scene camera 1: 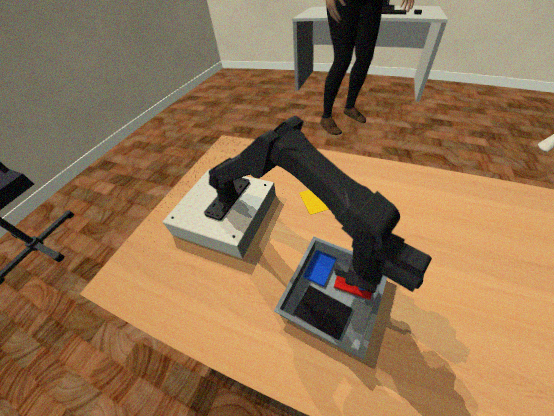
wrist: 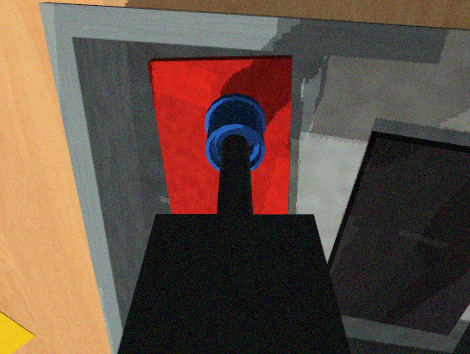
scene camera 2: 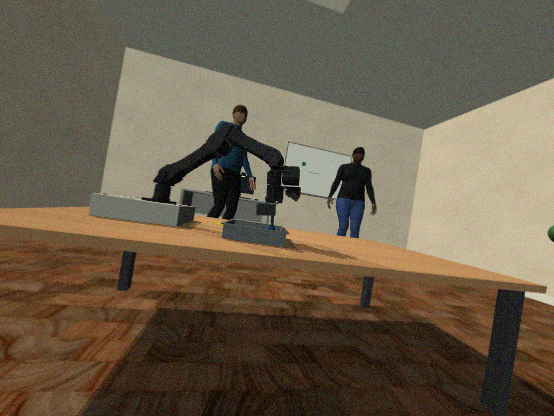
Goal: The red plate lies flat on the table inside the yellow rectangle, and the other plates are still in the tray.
My suction cup [scene camera 1: 346, 267] holds nothing. The cup is 3 cm from the middle of a red plate [wrist: 183, 89]. A black plate [scene camera 1: 327, 314] rests on a grey tray [scene camera 1: 355, 337]. A blue plate [scene camera 1: 318, 270] rests on the grey tray.
The grey tray shows as well in the wrist view [wrist: 349, 78]. The black plate shows as well in the wrist view [wrist: 393, 261]. My suction cup also shows in the wrist view [wrist: 235, 110]. Scene camera 2 does not show the black plate, which is hidden by the grey tray. Scene camera 2 does not show the red plate, which is hidden by the grey tray.
